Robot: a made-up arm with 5 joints. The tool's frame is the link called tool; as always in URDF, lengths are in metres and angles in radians. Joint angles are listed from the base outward. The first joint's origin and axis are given. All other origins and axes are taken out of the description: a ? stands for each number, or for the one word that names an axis. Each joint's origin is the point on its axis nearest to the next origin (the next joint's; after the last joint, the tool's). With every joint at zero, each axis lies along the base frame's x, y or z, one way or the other. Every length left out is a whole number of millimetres.
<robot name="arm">
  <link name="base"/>
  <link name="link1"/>
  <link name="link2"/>
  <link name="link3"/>
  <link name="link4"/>
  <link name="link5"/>
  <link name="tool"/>
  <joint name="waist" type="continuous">
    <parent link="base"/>
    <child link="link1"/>
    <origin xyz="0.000 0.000 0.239"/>
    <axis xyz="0 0 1"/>
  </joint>
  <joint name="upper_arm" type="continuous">
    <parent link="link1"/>
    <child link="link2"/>
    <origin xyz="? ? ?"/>
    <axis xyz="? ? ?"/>
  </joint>
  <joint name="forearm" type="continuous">
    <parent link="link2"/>
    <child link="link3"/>
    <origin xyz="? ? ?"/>
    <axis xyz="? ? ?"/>
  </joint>
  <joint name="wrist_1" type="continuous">
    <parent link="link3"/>
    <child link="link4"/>
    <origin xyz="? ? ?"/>
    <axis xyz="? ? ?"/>
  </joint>
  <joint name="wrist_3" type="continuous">
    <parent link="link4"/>
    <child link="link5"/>
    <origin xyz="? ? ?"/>
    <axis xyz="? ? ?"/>
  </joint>
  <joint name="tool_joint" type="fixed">
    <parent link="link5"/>
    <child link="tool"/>
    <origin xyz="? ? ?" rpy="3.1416 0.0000 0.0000"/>
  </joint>
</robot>
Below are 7 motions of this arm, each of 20 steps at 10 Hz.
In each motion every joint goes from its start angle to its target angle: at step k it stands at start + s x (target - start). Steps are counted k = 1, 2, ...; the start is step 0. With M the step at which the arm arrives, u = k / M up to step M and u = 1 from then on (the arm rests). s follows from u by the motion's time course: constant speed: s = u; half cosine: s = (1 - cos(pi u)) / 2; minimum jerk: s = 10 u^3 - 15 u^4 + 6 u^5.
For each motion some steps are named. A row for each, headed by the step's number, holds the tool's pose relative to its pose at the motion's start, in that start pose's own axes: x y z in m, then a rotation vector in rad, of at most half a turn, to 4 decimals.
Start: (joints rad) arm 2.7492 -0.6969 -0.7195 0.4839 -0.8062
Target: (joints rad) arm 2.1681 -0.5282 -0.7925 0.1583 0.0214
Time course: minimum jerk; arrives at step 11
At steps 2, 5, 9, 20:
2: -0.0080 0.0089 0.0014 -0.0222 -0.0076 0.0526
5: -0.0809 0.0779 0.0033 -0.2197 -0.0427 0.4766
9: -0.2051 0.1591 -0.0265 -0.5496 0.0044 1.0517
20: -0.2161 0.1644 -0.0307 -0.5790 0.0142 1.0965

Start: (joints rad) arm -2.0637 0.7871 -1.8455 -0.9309 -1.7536
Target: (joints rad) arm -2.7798 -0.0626 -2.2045 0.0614 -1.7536
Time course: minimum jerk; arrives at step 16
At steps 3, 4, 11, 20:
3: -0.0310 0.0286 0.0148 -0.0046 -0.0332 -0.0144
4: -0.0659 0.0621 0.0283 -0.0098 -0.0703 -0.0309
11: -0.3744 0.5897 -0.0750 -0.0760 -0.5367 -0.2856
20: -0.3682 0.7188 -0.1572 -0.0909 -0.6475 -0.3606

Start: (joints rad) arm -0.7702 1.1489 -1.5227 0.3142 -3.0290
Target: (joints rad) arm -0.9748 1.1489 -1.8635 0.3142 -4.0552
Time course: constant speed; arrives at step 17
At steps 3, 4, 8, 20:
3: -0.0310 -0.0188 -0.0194 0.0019 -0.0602 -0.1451
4: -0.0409 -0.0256 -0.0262 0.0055 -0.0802 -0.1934
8: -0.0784 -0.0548 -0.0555 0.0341 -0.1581 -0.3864
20: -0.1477 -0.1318 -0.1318 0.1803 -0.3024 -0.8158

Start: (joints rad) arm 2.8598 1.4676 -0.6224 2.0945 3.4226
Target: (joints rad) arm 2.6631 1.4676 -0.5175 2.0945 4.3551
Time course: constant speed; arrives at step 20
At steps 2, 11, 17, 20:
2: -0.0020 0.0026 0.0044 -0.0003 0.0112 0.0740
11: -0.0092 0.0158 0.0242 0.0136 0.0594 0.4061
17: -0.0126 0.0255 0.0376 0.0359 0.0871 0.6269
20: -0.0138 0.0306 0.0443 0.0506 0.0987 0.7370

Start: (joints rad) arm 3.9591 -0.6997 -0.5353 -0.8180 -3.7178
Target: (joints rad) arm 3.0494 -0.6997 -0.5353 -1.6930 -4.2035
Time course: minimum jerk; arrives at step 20
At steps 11, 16, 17, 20:
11: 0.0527 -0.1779 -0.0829 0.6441 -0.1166 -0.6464
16: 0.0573 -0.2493 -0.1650 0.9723 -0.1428 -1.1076
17: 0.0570 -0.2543 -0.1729 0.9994 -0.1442 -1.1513
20: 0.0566 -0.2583 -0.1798 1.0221 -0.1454 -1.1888

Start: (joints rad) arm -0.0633 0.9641 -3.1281 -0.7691 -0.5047
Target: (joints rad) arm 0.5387 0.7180 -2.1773 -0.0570 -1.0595
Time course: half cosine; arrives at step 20
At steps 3, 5, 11, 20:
3: -0.0083 -0.0250 -0.0029 0.0453 -0.0630 0.0016
5: -0.0197 -0.0688 -0.0107 0.1307 -0.1632 0.0031
11: -0.0189 -0.2826 -0.0954 0.6610 -0.5080 -0.0102
20: 0.0705 -0.4556 -0.2495 1.3234 -0.6016 -0.0551

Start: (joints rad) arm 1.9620 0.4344 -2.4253 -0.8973 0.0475
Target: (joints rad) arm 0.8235 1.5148 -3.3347 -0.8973 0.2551
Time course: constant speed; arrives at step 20
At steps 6, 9, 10, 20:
6: -0.0533 0.1966 -0.0636 -0.0976 -0.0432 -0.2662
9: -0.0462 0.3013 -0.1111 -0.1533 -0.0608 -0.3976
10: -0.0385 0.3355 -0.1291 -0.1729 -0.0660 -0.4411
20: 0.1657 0.5974 -0.3547 -0.3907 -0.0917 -0.8702

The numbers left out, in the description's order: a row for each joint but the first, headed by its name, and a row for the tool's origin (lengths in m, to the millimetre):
upper_arm: xyz 0.000 0.000 0.000, axis 0 1 0
forearm: xyz 0.048 0.000 0.254, axis 0 1 0
wrist_1: xyz 0.107 0.000 -0.473, axis 0 1 0
wrist_3: xyz 0.059 0.000 -0.076, axis 0 0 -1
tool: xyz 0.000 0.000 0.000

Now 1 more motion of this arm.
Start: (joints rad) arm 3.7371 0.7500 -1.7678 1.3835 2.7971
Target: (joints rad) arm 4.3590 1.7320 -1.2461 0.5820 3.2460
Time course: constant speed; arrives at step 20
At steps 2, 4, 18, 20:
2: -0.0245 0.0357 0.0920 0.0008 0.0743 -0.0124
4: -0.0336 0.0723 0.1851 0.0088 0.1494 -0.0232
18: 0.2775 0.1920 0.7033 0.2652 0.6543 -0.0548
20: 0.3546 0.1759 0.7378 0.3292 0.7168 -0.0532

